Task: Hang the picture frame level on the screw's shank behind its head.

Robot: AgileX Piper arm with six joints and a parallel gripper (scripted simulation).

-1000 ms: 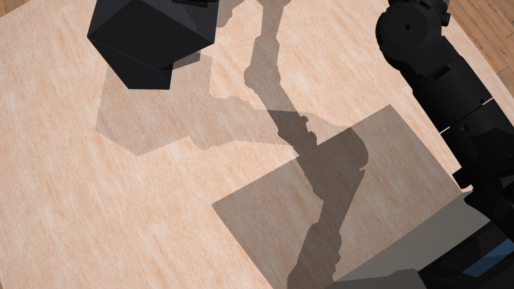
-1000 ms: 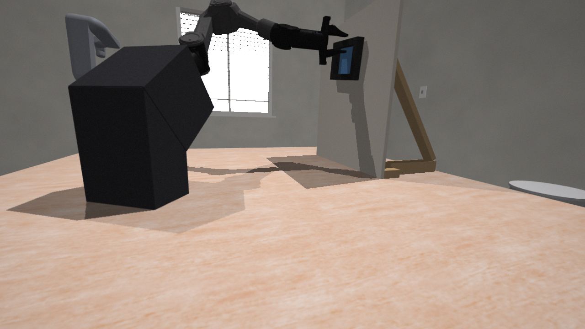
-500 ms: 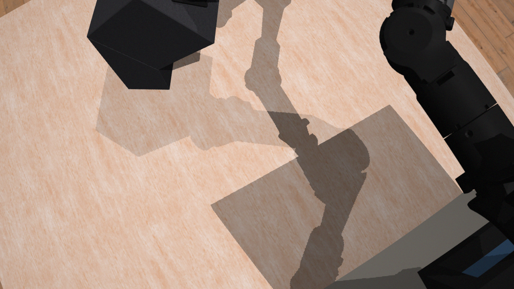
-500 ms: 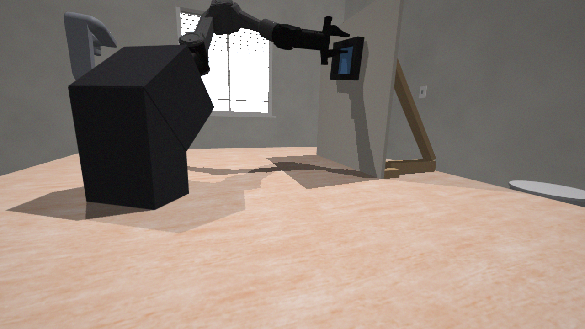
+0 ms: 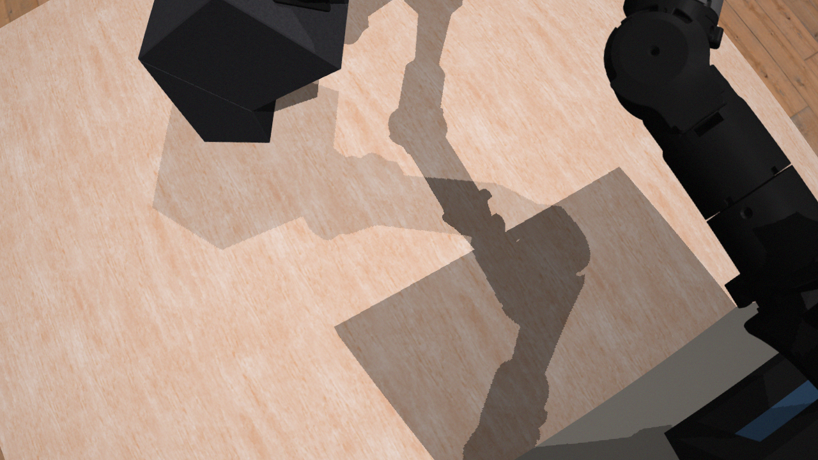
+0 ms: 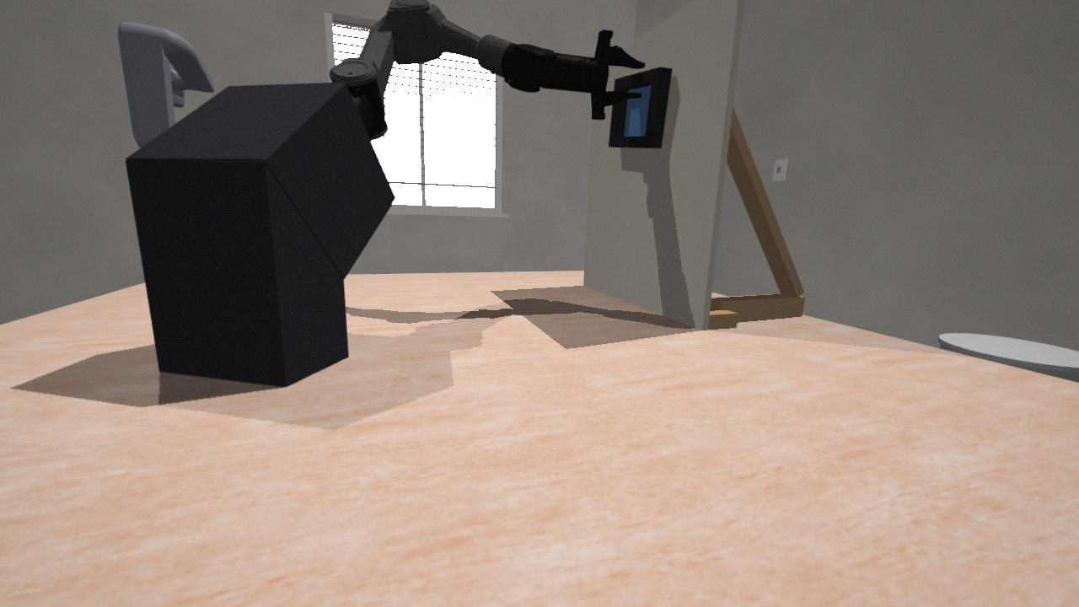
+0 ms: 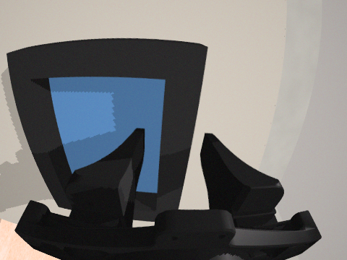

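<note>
Now: hand 50 mm above the picture frame and 10 mm short of it. Also, from my hand: grey wall panel: 170 mm below, 20 mm ahead, 10 mm to the left.
</note>
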